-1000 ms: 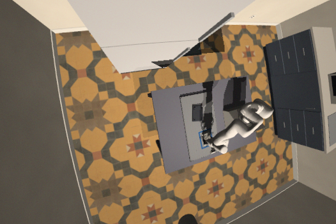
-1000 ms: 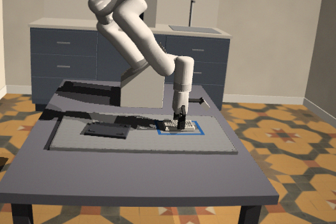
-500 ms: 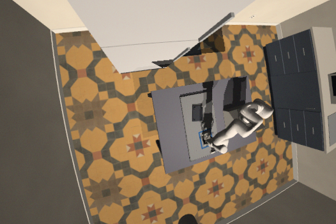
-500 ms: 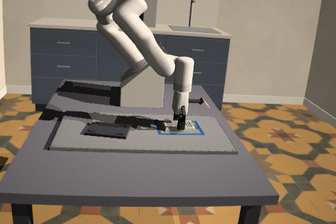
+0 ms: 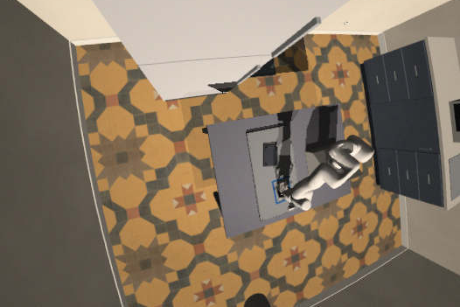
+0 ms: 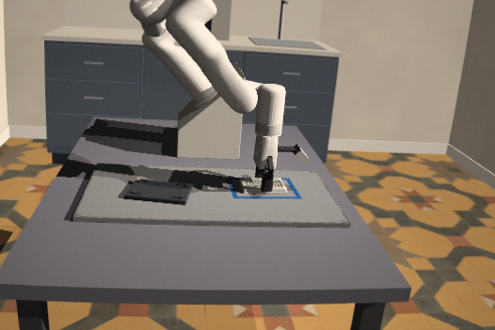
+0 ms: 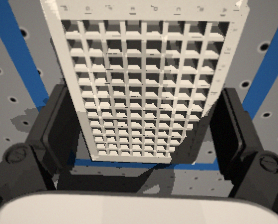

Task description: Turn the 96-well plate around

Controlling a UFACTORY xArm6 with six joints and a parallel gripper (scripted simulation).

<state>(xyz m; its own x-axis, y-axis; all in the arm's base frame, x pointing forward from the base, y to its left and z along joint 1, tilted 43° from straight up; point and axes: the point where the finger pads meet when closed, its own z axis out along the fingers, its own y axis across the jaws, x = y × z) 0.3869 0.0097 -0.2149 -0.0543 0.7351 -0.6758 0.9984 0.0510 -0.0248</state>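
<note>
Now: hand 10 mm above the white 96-well plate. Round my hand: dark plate nest N1: 60 mm ahead, 300 mm to the right, 10 mm below; then white tag: 360 mm to the right, 10 mm below.
</note>
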